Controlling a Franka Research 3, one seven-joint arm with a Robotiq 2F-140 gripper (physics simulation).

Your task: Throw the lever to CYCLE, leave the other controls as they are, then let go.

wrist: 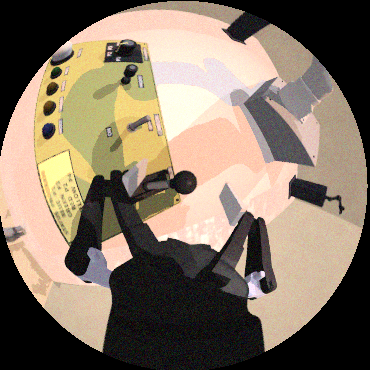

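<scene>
The yellow-green control panel (90,145) is at the left of the wrist view. A lever with a round black ball knob (185,182) and a grey shaft (157,184) rises from a dark slot near the panel's lower right corner. The knob leans out past the panel's right edge. My gripper (185,178) is wide open, with nothing held. The knob appears between the two finger pads, nearer the left one. The left pad overlaps the view of the slot's left end and hides part of it. The word CYCLE cannot be read.
The panel also bears a toggle switch (139,123), a small black-knobbed stick (131,70), a rotary selector (128,47), a white button (63,54) and several coloured lamps or buttons. A grey angled structure (280,132) and a black box with a hook (308,191) are at the right.
</scene>
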